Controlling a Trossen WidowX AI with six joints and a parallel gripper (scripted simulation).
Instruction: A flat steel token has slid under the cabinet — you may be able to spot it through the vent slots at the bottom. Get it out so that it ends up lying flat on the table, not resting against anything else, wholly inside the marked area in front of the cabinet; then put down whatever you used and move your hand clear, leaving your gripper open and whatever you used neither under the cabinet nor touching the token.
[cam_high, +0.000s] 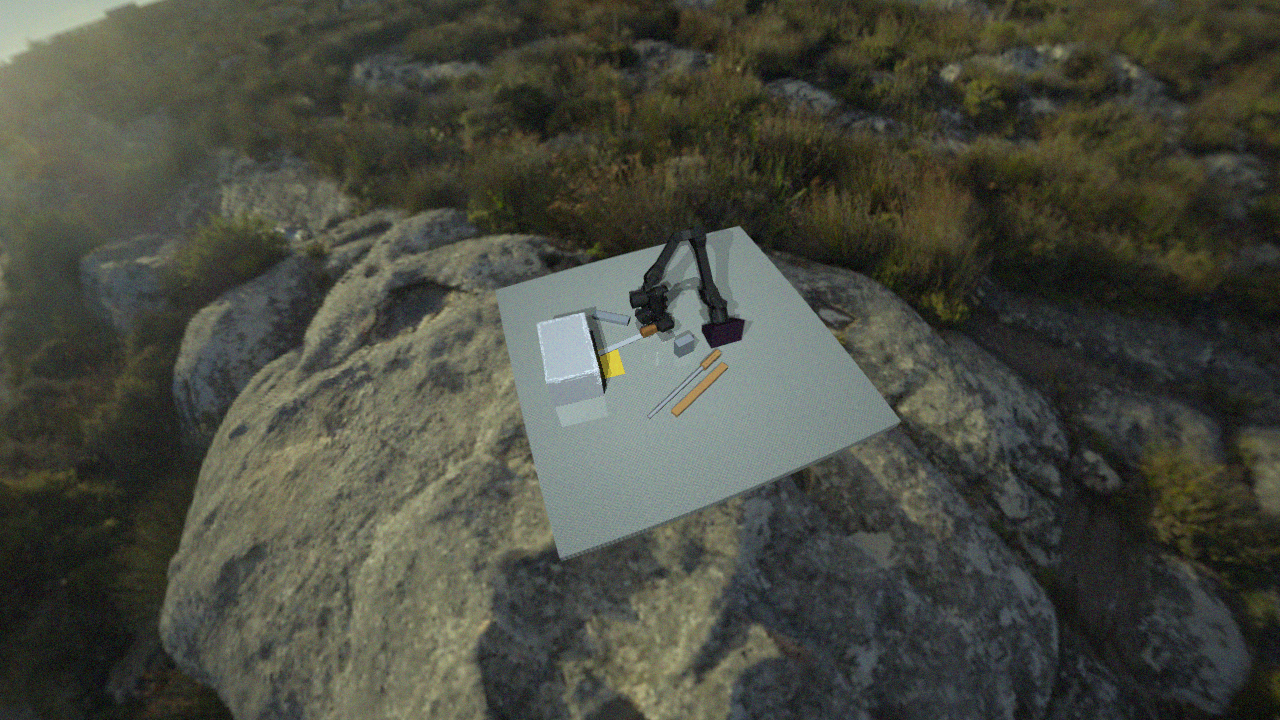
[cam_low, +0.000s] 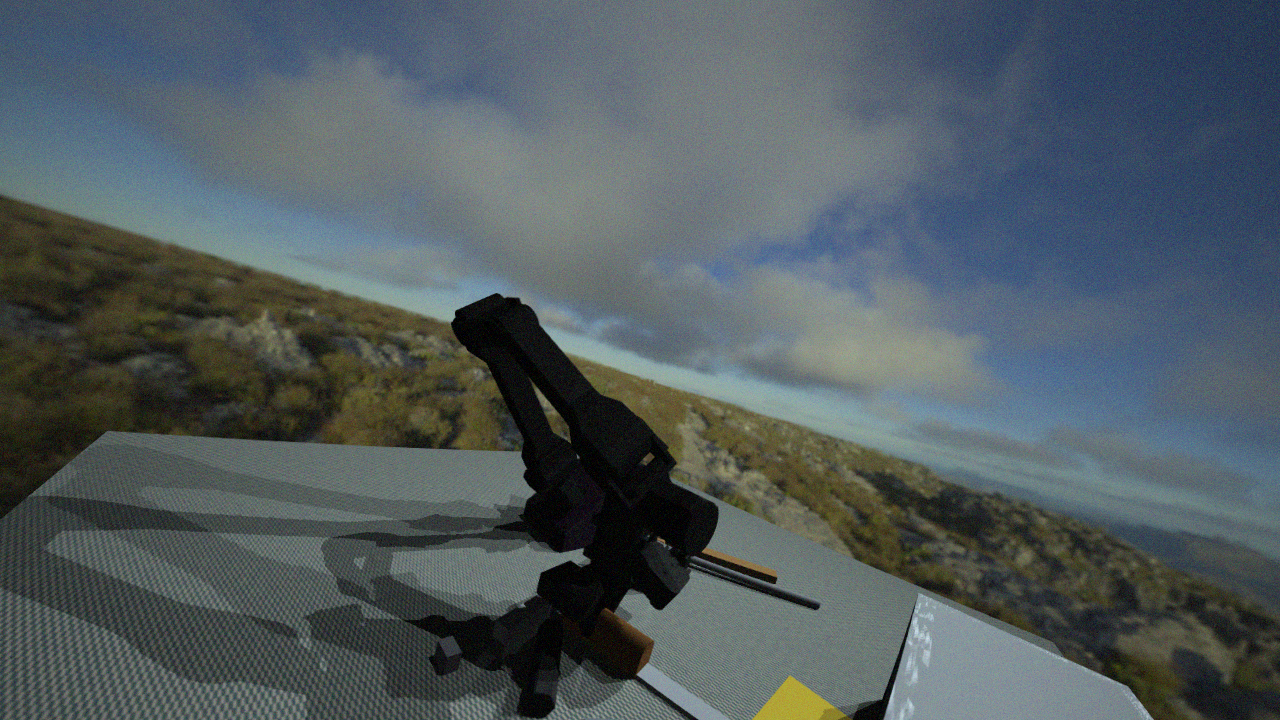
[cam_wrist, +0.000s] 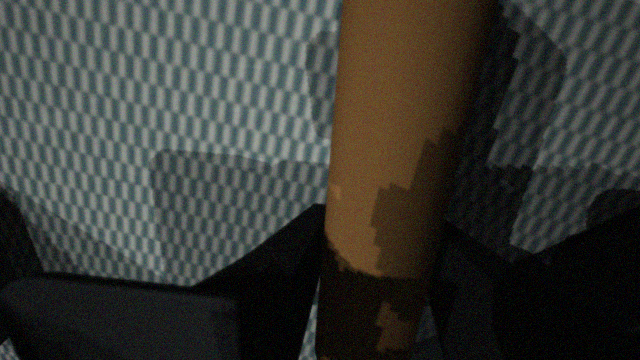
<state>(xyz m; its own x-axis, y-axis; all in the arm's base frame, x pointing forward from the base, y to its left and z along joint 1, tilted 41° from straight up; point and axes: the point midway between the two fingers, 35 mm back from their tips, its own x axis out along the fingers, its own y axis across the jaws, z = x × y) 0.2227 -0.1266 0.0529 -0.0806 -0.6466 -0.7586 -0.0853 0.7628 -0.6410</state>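
My gripper tip is 60 mm past the grey bar and 60 mm to the left of it. The rest, counted from my gripper tip: grey block 50 mm behind, 160 mm to the left, 30 mm above; small grey cube 50 mm behind, 160 mm to the right; wooden stick 20 mm behind, 350 mm to the left.
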